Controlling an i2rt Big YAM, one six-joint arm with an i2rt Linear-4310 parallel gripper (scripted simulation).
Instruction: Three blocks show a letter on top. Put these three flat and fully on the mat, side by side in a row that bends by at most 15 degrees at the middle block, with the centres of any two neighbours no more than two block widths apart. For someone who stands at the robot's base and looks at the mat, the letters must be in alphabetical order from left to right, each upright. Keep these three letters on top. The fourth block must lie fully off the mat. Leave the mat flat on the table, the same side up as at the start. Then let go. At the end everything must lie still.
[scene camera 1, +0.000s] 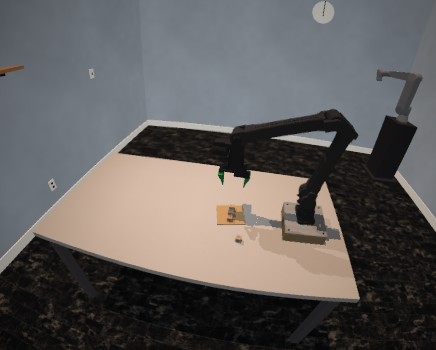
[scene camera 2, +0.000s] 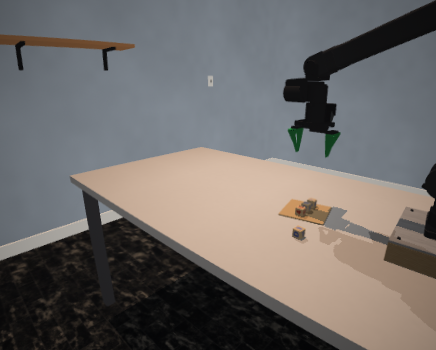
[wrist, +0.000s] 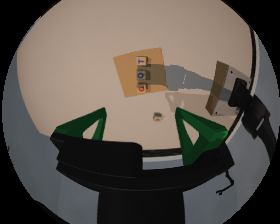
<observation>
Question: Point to a mat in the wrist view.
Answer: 125, 64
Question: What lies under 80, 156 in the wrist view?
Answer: The gripper.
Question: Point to the gripper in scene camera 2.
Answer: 311, 154
</observation>
